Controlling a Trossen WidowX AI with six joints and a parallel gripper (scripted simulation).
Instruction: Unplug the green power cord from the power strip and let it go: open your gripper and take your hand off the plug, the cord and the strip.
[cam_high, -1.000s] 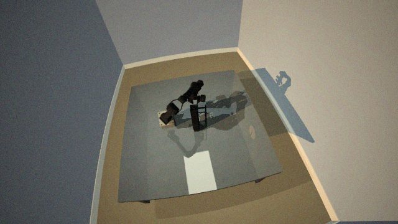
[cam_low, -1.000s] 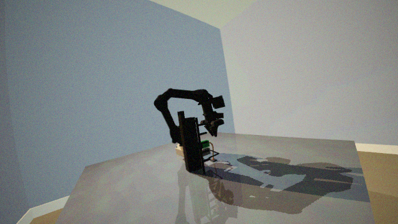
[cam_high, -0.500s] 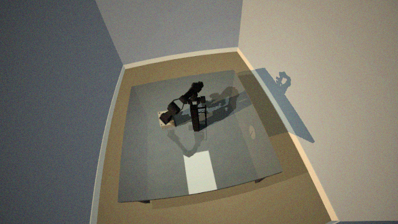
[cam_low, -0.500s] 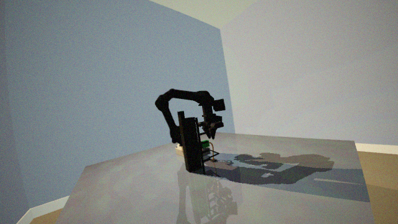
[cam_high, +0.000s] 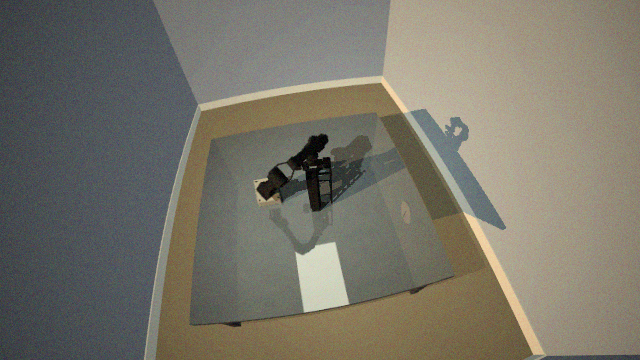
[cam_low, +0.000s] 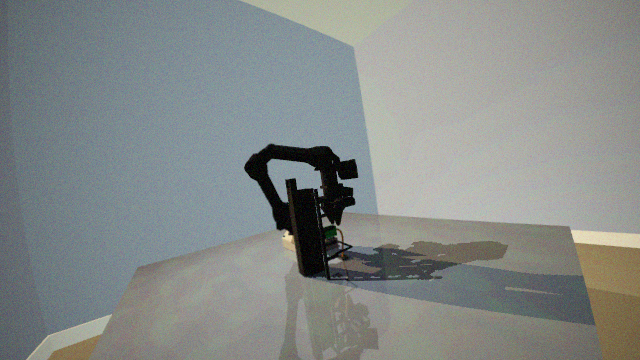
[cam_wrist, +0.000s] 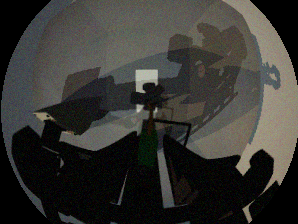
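My gripper tip is 50 mm to the left of the green plug, 10 mm past it and 10 mm above it.
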